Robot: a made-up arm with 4 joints. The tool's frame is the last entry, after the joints.
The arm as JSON. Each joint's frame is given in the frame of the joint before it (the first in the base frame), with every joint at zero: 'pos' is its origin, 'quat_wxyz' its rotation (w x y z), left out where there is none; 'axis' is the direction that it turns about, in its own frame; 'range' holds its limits. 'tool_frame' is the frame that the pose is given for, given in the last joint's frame.
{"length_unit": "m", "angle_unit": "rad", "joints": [
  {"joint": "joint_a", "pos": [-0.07, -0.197, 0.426], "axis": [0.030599, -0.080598, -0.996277], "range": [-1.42, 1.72]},
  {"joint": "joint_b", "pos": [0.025, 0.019, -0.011], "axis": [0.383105, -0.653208, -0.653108], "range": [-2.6, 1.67]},
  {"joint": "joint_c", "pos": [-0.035, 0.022, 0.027], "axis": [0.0, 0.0, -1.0], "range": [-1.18, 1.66]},
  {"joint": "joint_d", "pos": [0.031, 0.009, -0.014], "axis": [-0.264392, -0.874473, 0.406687], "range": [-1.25, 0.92]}
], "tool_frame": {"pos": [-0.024, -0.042, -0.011], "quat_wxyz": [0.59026, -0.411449, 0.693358, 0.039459]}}
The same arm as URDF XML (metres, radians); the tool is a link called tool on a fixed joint. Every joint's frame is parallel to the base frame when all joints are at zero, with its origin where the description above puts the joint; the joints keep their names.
<robot name="arm">
  <joint name="tool_joint" type="fixed">
    <parent link="link4"/>
    <child link="tool"/>
    <origin xyz="-0.024 -0.042 -0.011" rpy="-2.179 1.0179 -1.5033"/>
  </joint>
  <joint name="joint_d" type="revolute">
    <parent link="link3"/>
    <child link="link4"/>
    <origin xyz="0.031 0.009 -0.014" rpy="0 0 0"/>
    <axis xyz="-0.264392 -0.874473 0.406687"/>
    <limit lower="-1.25" upper="0.92"/>
  </joint>
  <joint name="joint_c" type="revolute">
    <parent link="link2"/>
    <child link="link3"/>
    <origin xyz="-0.035 0.022 0.027" rpy="0 0 0"/>
    <axis xyz="0 0 -1"/>
    <limit lower="-1.18" upper="1.66"/>
  </joint>
  <joint name="joint_b" type="revolute">
    <parent link="link1"/>
    <child link="link2"/>
    <origin xyz="0.025 0.019 -0.011" rpy="0 0 0"/>
    <axis xyz="0.383105 -0.653208 -0.653108"/>
    <limit lower="-2.6" upper="1.67"/>
  </joint>
  <joint name="joint_a" type="revolute">
    <parent link="base"/>
    <child link="link1"/>
    <origin xyz="-0.07 -0.197 0.426" rpy="0 0 0"/>
    <axis xyz="0.030599 -0.080598 -0.996277"/>
    <limit lower="-1.42" upper="1.72"/>
  </joint>
  <link name="base"/>
  <link name="link1"/>
  <link name="link2"/>
  <link name="link3"/>
  <link name="link4"/>
  <link name="tool"/>
</robot>

